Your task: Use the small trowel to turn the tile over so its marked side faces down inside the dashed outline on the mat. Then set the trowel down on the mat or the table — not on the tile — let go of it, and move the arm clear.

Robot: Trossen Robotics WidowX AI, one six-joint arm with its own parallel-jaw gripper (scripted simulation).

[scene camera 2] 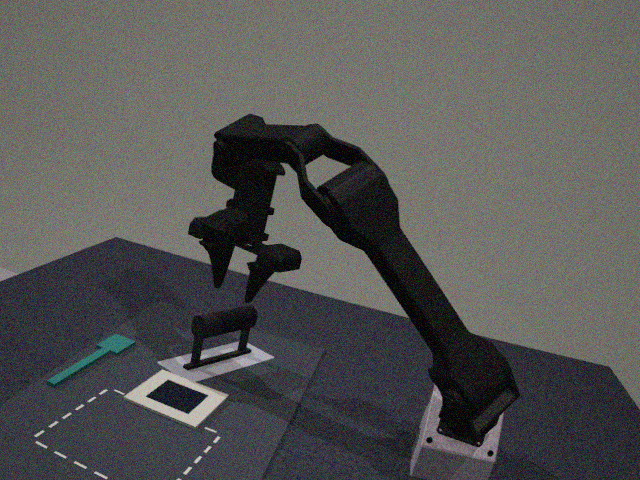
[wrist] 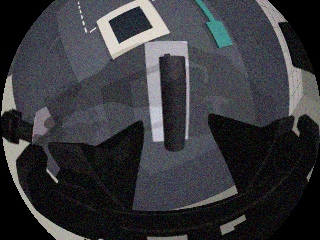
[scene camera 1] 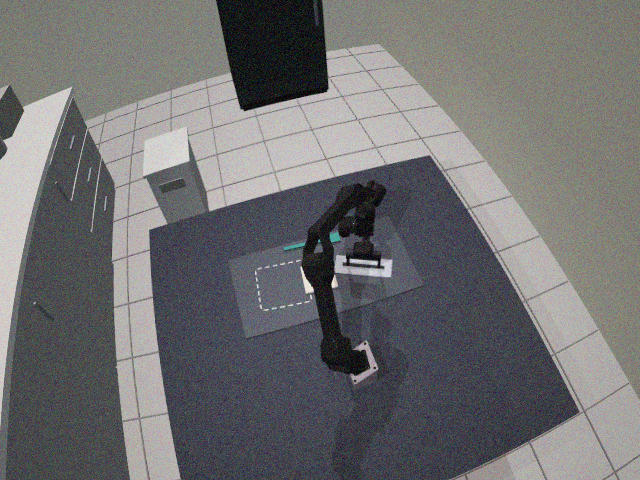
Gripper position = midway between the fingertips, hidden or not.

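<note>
A trowel is visible in the scene (scene camera 1: 375,266), and the wrist view shows the trowel (wrist: 167,61) as well. A tile (scene camera 2: 179,399) can be seen, as can a teal flat tool (scene camera 2: 116,344). The gripper (scene camera 2: 232,295), also visible as the gripper (scene camera 1: 364,247) and the gripper (wrist: 176,121), is open and holds nothing.
</note>
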